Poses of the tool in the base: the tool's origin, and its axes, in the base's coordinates. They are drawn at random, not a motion.
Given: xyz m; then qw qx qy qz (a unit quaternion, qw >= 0).
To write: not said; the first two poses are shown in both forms.
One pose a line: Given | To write
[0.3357 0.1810 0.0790 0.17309 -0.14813 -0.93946 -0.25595] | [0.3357 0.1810 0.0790 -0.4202 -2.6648 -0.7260]
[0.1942 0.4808 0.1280 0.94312 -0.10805 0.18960 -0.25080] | [0.1942 0.4808 0.1280 -0.2203 0.3866 -0.5113]
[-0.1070 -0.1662 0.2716 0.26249 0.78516 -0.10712 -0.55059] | [-0.1070 -0.1662 0.2716 2.1241 -0.2898 -1.4895]
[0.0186 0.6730 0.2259 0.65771 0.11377 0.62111 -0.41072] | [0.0186 0.6730 0.2259 0.2577 1.4067 -0.9302]
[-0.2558 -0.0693 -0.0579 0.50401 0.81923 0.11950 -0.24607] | [-0.2558 -0.0693 -0.0579 1.9778 0.2885 -0.5941]
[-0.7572 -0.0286 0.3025 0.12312 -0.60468 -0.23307 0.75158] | [-0.7572 -0.0286 0.3025 -1.7638 -0.6798 2.1923]
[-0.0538 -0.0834 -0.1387 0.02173 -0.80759 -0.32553 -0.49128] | [-0.0538 -0.0834 -0.1387 -2.5026 -1.0088 -1.5224]
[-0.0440 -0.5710 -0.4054 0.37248 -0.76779 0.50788 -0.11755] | [-0.0440 -0.5710 -0.4054 -1.9676 1.3015 -0.3012]
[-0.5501 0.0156 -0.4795 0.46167 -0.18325 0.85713 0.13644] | [-0.5501 0.0156 -0.4795 -0.4507 2.1082 0.3356]
